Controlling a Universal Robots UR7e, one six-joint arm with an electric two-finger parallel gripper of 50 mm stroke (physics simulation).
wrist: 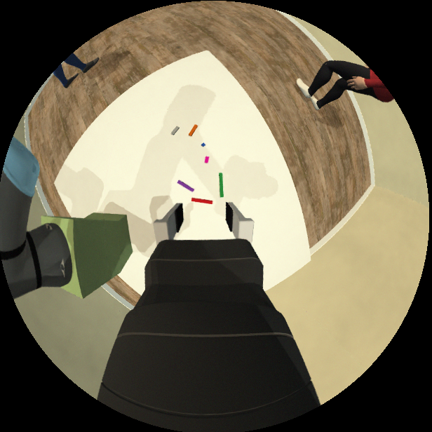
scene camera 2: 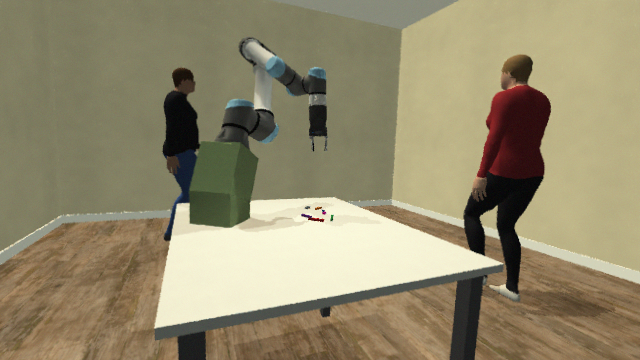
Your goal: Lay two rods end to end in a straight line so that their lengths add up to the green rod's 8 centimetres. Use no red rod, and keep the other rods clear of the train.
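Frame: origin at the arm's base, x ahead, y left, z up, level; centimetres.
Seen in the pictures: gripper, fingertip midpoint: (scene camera 2: 319, 151); arm's base, link origin: (scene camera 2: 231, 150).
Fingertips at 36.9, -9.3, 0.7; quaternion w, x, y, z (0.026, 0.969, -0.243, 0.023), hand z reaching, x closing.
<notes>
Pixels of each thing's top centre, then the offset from my fingertips to it, as dx, dy, dz. Level surfaces: height alone.
- green rod, top centre: (scene camera 2: 332, 216) +5.6, -3.9, -28.8
- red rod, top centre: (scene camera 2: 316, 218) -2.4, -5.4, -28.8
- purple rod, top centre: (scene camera 2: 306, 215) -4.5, +1.6, -28.8
- short magenta rod, top centre: (scene camera 2: 324, 212) +5.4, +5.6, -28.8
- orange rod, top centre: (scene camera 2: 318, 207) +6.2, +16.3, -28.8
- grey rod, top centre: (scene camera 2: 307, 206) +1.4, +19.2, -28.8
- white table, surface height: dz -29.8
My gripper (scene camera 2: 319, 149) (wrist: 204, 211) is open and empty, high above the table. The green rod (scene camera 2: 332, 218) (wrist: 221, 185) lies to the right of the others. The red rod (scene camera 2: 316, 219) (wrist: 202, 200) lies nearest the fingers in the wrist view. The purple rod (scene camera 2: 306, 215) (wrist: 185, 186) lies slanted beside it, apart from it in the wrist view. A short magenta rod (scene camera 2: 324, 213) (wrist: 206, 159) and a tiny blue piece (wrist: 203, 144) lie mid-group. An orange rod (scene camera 2: 318, 208) (wrist: 193, 130) and a grey rod (scene camera 2: 307, 207) (wrist: 175, 130) lie farther off, apart from each other.
The white table (scene camera 2: 300, 260) (wrist: 270, 200) carries the rods and the green base block (scene camera 2: 220, 185) (wrist: 102, 250) of the arm. One person in black (scene camera 2: 181, 122) stands behind the block; another in red (scene camera 2: 520, 130) stands at the right beyond the table edge. Arm shadows fall across the rods' area.
</notes>
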